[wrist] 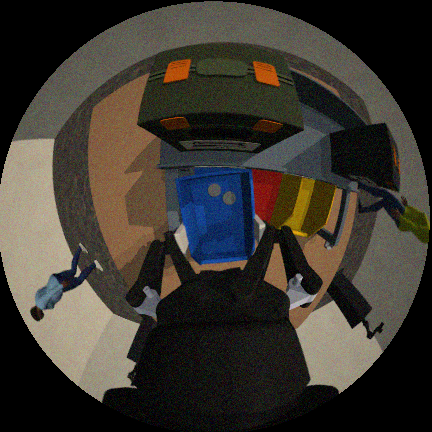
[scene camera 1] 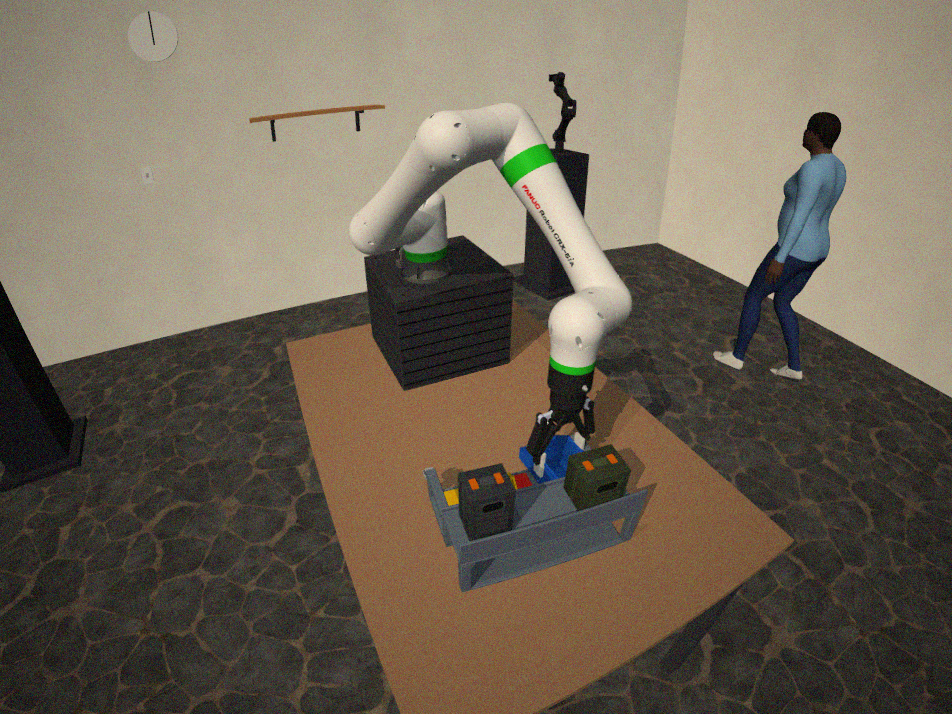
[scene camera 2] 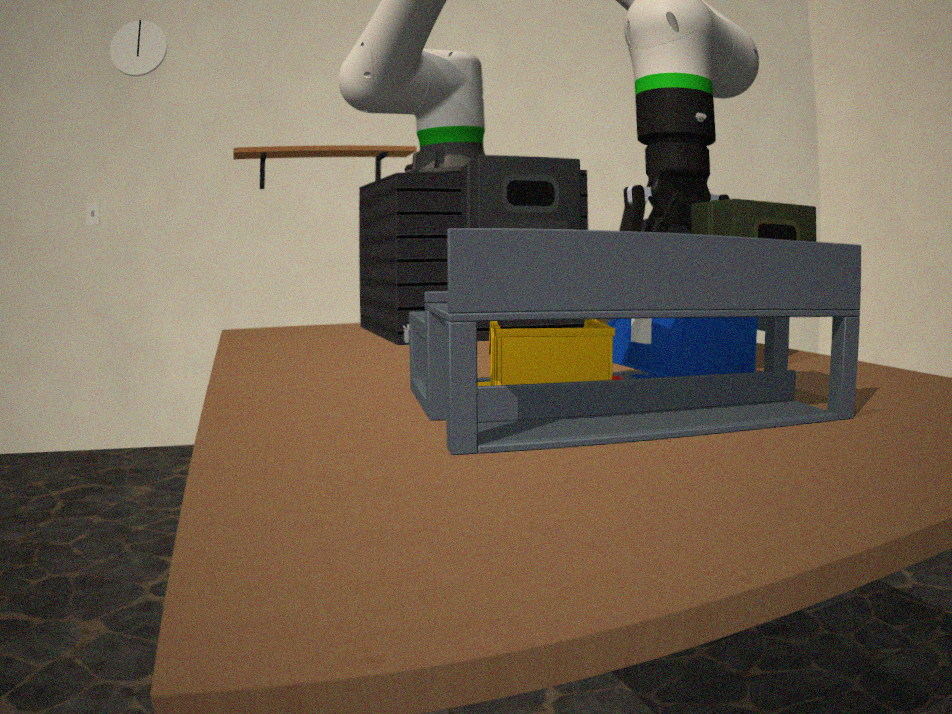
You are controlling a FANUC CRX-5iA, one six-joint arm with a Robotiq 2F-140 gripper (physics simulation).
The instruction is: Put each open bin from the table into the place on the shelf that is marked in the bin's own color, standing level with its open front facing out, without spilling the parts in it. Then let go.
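Seen in the pictures: gripper, fingertip midpoint: (wrist: 219, 220) (scene camera 1: 557, 465); arm's base, link origin: (scene camera 1: 427, 272) (scene camera 2: 452, 175).
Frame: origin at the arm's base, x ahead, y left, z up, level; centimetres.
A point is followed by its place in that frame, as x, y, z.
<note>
My gripper (scene camera 1: 559, 453) @(63.4, -1.9, -25.2) (wrist: 219, 220) @(63.4, -1.9, -25.2) is shut on the blue bin (scene camera 1: 567, 454) @(61.5, 3.1, -25.9) (scene camera 2: 703, 345) @(71.0, -5.6, -24.7) (wrist: 217, 220) @(62.5, -1.3, -28.1), with a finger on each side wall. The bin is at the front of the grey shelf (scene camera 1: 557, 524) @(81.7, -19.0, -15.5) (scene camera 2: 653, 272) @(81.0, -21.5, -17.1), on the robot's side, and looks slightly turned against the shelf edge in the wrist view. Two round grey parts (wrist: 214, 189) @(68.7, -2.3, -27.1) (wrist: 229, 197) @(66.6, -4.6, -27.1) lie in it. The yellow bin (scene camera 2: 552, 355) @(71.0, -24.3, -24.4) (wrist: 306, 197) @(62.3, -23.4, -29.3) stands upright in the lower level, near one end. A red marked place (scene camera 1: 522, 480) @(59.4, -8.8, -29.6) (wrist: 265, 190) @(65.9, -12.6, -29.6) shows between both bins. The blue marked place is largely hidden.
A green case (scene camera 1: 595, 484) @(80.7, -9.4, -11.6) (scene camera 2: 753, 219) @(80.8, -9.1, -12.3) (wrist: 225, 102) @(74.5, -4.7, -10.5) stands on the shelf top close beside the gripper. A dark grey case (scene camera 1: 486, 503) @(74.2, -29.6, -9.6) (scene camera 2: 530, 172) @(74.5, -28.5, -9.3) (wrist: 362, 155) @(71.3, -23.3, -13.1) stands at the other end. A person (scene camera 1: 807, 207) stands on the floor beyond the table.
</note>
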